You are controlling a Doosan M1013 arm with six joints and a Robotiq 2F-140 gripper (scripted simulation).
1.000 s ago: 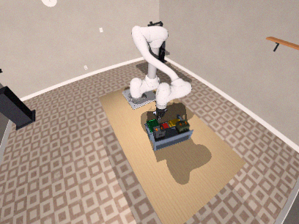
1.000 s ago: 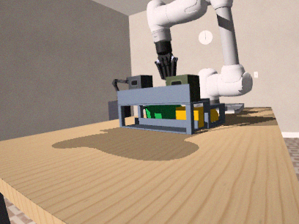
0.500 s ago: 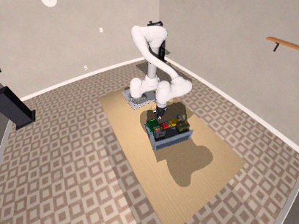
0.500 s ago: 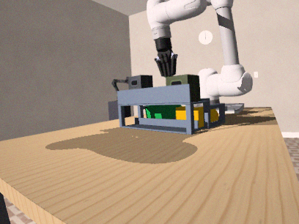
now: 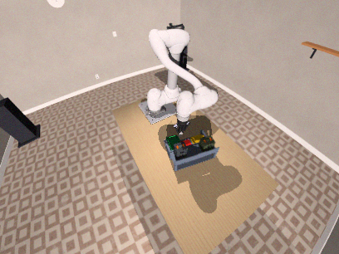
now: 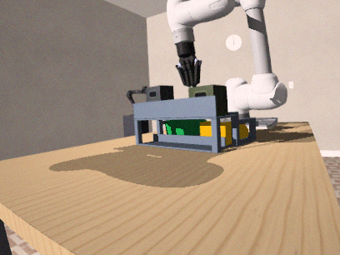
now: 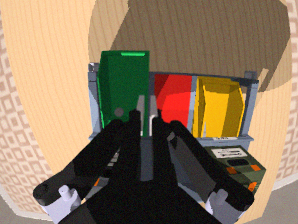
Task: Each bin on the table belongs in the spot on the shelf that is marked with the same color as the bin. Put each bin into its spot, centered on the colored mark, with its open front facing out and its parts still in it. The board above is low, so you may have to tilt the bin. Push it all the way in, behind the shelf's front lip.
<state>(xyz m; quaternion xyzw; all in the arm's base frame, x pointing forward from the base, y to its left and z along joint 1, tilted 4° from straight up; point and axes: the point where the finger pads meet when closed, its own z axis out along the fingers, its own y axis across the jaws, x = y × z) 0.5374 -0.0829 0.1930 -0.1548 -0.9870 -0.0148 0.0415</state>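
Now: the green bin 13 cm below my hand, 4 cm to the right of it and 2 cm behind it. Round my hand: dark box 12 cm ahead, 9 cm to the right, 3 cm below; yellow bin 15 cm to the left, 15 cm below, 10 cm ahead.
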